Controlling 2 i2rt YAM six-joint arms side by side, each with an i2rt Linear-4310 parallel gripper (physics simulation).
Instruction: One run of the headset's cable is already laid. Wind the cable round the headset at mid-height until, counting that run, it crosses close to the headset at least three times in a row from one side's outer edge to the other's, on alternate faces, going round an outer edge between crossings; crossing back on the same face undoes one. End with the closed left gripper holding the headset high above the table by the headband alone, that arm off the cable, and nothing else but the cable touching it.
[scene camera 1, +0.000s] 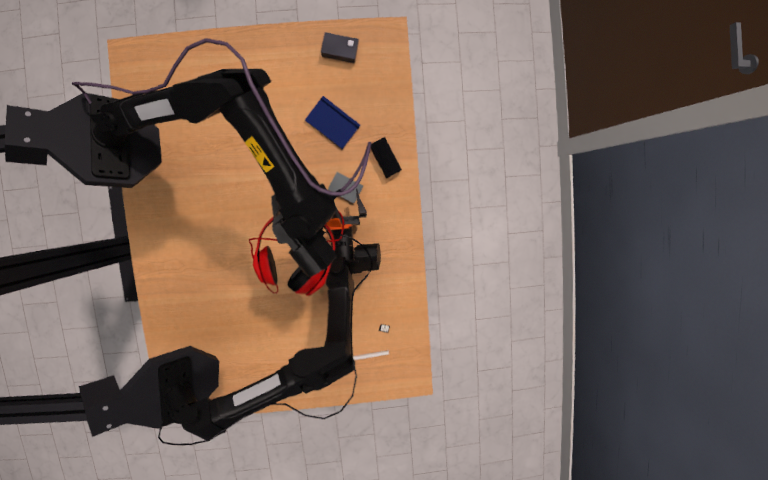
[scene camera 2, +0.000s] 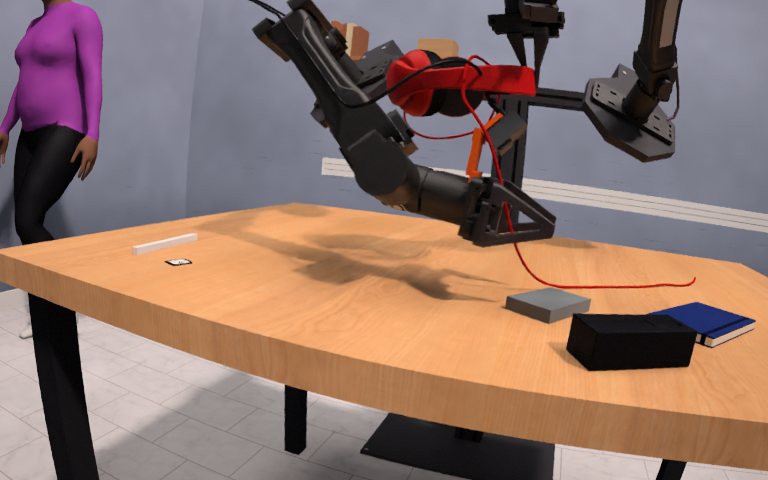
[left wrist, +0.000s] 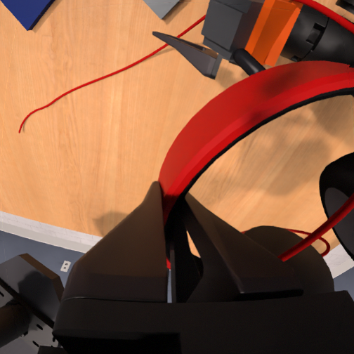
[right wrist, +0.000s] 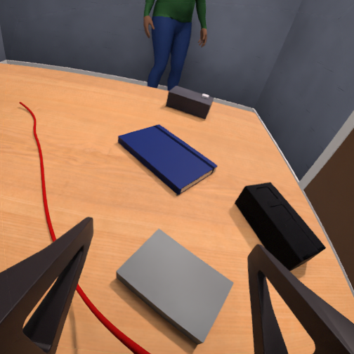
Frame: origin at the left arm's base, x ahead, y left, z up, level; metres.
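Where they show: left gripper, fingertip midpoint: (scene camera 2: 532, 88); right gripper, fingertip midpoint: (scene camera 1: 339, 189) (scene camera 2: 554, 226); left arm's base at its link origin: (scene camera 1: 108, 137) (scene camera 2: 632, 113); right arm's base at its link origin: (scene camera 1: 175, 391).
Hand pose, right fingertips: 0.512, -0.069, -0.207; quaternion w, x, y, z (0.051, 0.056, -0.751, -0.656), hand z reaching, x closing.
Note:
Things, the pixels of their centre, and the offset from my right fingertips, as dx, dy, dz. "*": a spot on its surface instead.
- red cable at a spot on its surface: (scene camera 2: 488, 121) * -0.197, -0.153, +0.129
- grey block at the middle of its body: (scene camera 2: 549, 304) (scene camera 1: 345, 187) +0.016, +0.010, -0.085
- black box at the middle of its body: (scene camera 2: 632, 340) (scene camera 1: 385, 157) +0.127, +0.108, -0.075
- blue notebook at the middle of its body: (scene camera 2: 702, 322) (scene camera 1: 332, 122) -0.038, +0.199, -0.086
- dark box at the middle of its body: (scene camera 1: 339, 47) -0.035, +0.416, -0.072
- white bar at the middle of its body: (scene camera 2: 167, 243) (scene camera 1: 366, 355) +0.121, -0.512, -0.087
- small tile at the middle of its body: (scene camera 2: 179, 262) (scene camera 1: 384, 328) +0.171, -0.419, -0.091
The red headset (scene camera 1: 264, 266) (scene camera 2: 504, 80) (left wrist: 215, 120) hangs high above the table by its headband. My left gripper (scene camera 2: 532, 65) (left wrist: 164, 190) is shut on the headband's end. The red cable (scene camera 2: 487, 121) (left wrist: 120, 70) (right wrist: 43, 185) comes over the headband's upper edge and down its outer face in scene camera 2, then runs down to the table. A slack loop hangs below the ear cups. My right gripper (scene camera 2: 546, 226) (right wrist: 176, 239) is open, below the headset and above the table; the cable appears to pass loosely between its fingers. Parts of the cable at the ear cups are hidden.
A grey block (scene camera 1: 345, 186) (scene camera 2: 548, 302) (right wrist: 175, 285), black box (scene camera 1: 386, 157) (scene camera 2: 631, 342) (right wrist: 280, 227), blue notebook (scene camera 1: 333, 123) (scene camera 2: 702, 322) (right wrist: 167, 157) and dark box (scene camera 1: 339, 49) (right wrist: 189, 102) lie on the table. A white bar (scene camera 1: 370, 355) (scene camera 2: 164, 244) and small tile (scene camera 1: 384, 328) (scene camera 2: 178, 262) lie on another part.

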